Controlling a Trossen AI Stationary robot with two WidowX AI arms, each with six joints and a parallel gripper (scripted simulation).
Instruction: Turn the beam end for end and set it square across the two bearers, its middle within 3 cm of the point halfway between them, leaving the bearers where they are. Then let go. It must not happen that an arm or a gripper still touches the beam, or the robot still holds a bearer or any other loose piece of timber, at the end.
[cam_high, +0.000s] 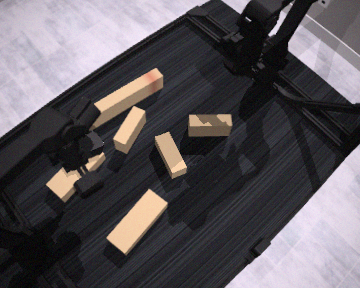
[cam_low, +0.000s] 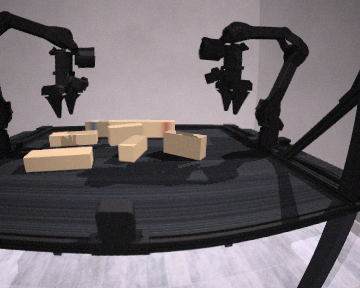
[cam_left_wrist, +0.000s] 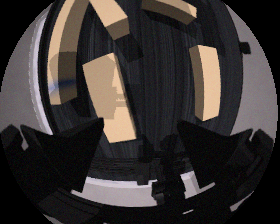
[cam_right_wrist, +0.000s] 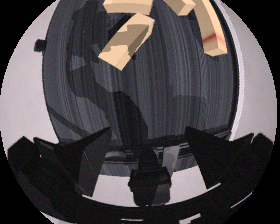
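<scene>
My left hand is 150 mm short of the beam, 200 mm to the left of it and 110 mm above it.
</scene>
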